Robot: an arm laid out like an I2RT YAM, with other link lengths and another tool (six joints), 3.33 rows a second.
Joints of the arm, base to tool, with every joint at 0 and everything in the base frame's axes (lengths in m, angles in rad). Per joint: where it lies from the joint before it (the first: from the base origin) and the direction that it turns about. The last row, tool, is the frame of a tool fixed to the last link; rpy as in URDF.
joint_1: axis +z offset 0 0 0.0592
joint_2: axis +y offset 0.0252 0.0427 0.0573
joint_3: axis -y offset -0.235 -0.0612 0
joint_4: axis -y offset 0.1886 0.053 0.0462
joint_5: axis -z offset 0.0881 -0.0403 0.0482
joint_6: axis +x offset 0.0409 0 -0.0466
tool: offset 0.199 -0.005 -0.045 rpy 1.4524 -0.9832 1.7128
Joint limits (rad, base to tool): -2.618..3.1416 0..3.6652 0..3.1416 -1.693..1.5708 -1.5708..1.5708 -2.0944..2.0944
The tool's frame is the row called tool.
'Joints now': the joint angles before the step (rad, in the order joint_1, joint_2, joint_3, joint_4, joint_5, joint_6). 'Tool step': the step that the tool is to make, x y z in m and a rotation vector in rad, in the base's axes. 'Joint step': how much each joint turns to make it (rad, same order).
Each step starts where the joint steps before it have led.
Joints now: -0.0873 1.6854 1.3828 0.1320 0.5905 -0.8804
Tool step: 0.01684 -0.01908 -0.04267 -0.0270 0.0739 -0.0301
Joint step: -0.0293 0.1393 0.0029 0.0883 0.0074 -0.0405
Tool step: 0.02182 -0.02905 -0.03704 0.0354 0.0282 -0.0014
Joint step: -0.0724 0.1459 0.0832 0.0213 -0.0763 0.0153
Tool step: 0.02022 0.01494 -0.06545 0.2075 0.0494 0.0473
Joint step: -0.0196 0.1084 0.1216 -0.1818 -0.1286 0.1779
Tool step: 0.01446 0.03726 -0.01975 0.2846 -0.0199 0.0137
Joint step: -0.0015 0.0484 0.2144 -0.2866 -0.1470 0.2550
